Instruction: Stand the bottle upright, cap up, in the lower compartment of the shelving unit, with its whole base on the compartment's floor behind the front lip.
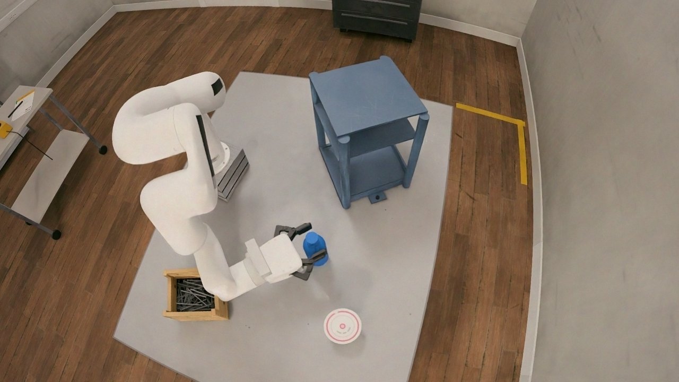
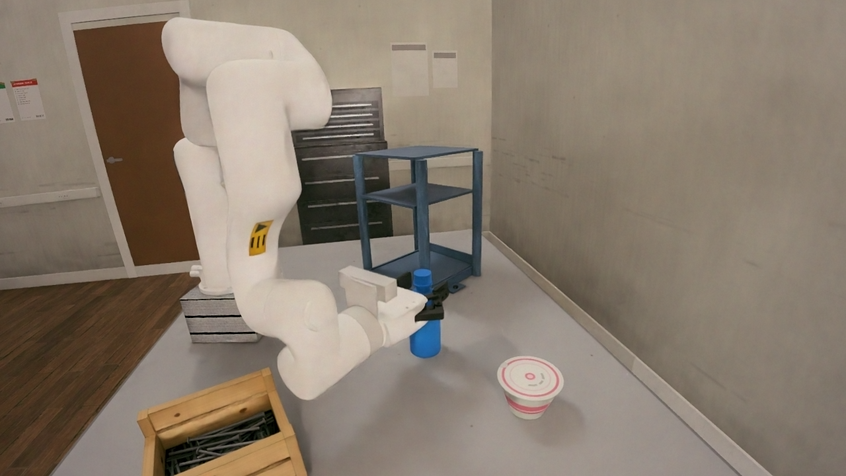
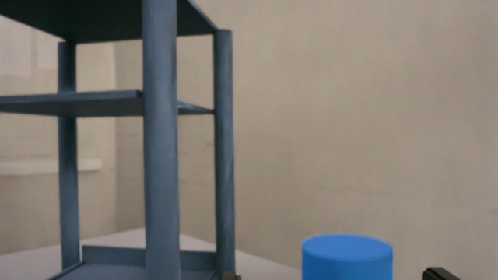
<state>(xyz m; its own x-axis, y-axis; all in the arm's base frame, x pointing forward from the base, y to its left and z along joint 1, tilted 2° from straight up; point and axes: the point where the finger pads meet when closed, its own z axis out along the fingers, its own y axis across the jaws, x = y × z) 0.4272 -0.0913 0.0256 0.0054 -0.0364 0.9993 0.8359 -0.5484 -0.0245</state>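
Now: hand 30 mm above the blue bottle. Round my hand: blue shelving unit: 10 mm behind, 330 mm to the left, 40 mm above.
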